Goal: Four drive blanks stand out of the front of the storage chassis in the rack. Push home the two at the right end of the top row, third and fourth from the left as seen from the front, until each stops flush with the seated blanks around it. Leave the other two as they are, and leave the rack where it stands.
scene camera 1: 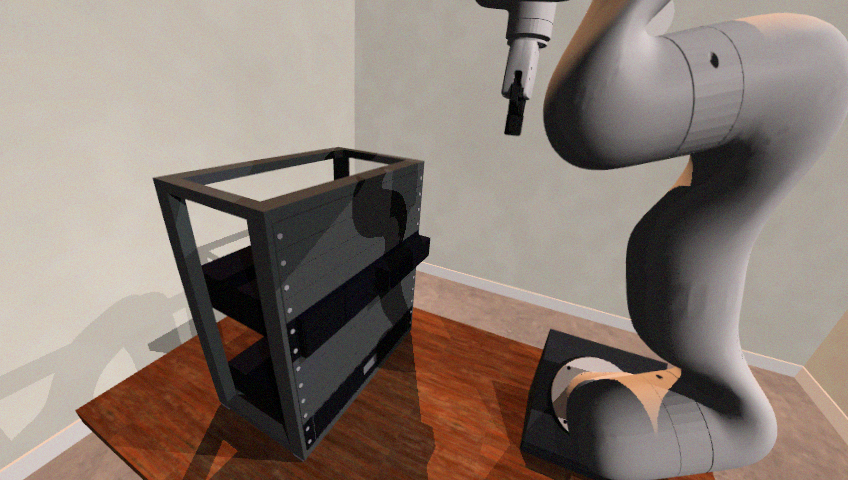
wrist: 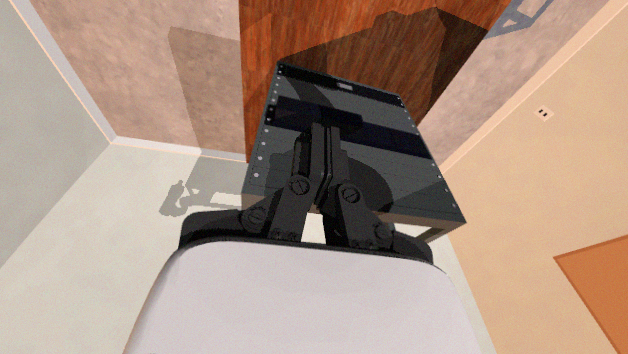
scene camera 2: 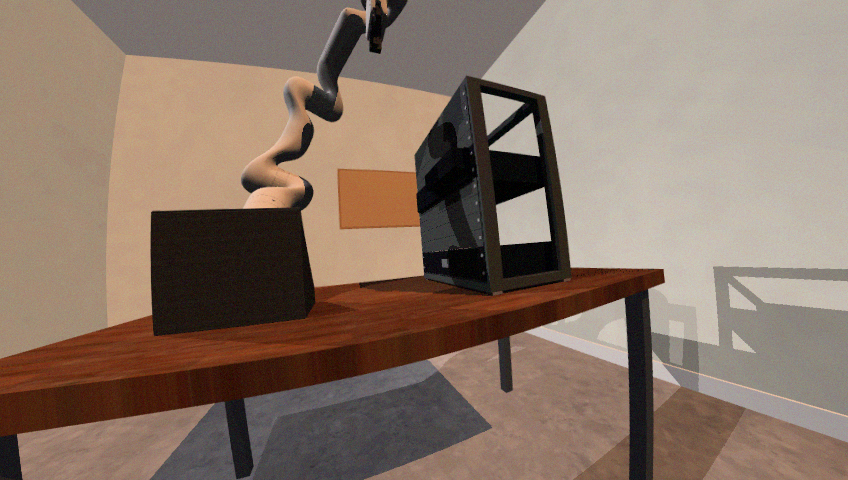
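Note:
The dark storage chassis [scene camera 1: 351, 306] [wrist: 400, 139] is a near-black band across the front of the grey rack [scene camera 1: 260, 267] [scene camera 2: 483, 196] [wrist: 250, 201]. Dark blanks [scene camera 1: 422, 248] [wrist: 349, 120] stand out at its right end as seen from the front, which lies left in the upside-down wrist view. Their separate edges and depths are too dark to tell. My gripper [scene camera 1: 513, 130] [scene camera 2: 375, 49] [wrist: 319, 142] is shut and empty. It hangs higher than the rack top, out in front of the rack and apart from it. In the wrist view its fingers hide part of the chassis front.
The rack stands on a wooden table [scene camera 1: 464, 380] [scene camera 2: 368, 315] [wrist: 350, 25]. My arm's dark base block [scene camera 1: 538, 380] [scene camera 2: 229, 270] stands on the table in front of the rack. A darker unit with a pale label [scene camera 1: 369, 364] [wrist: 345, 86] sits low in the rack. Walls stand behind.

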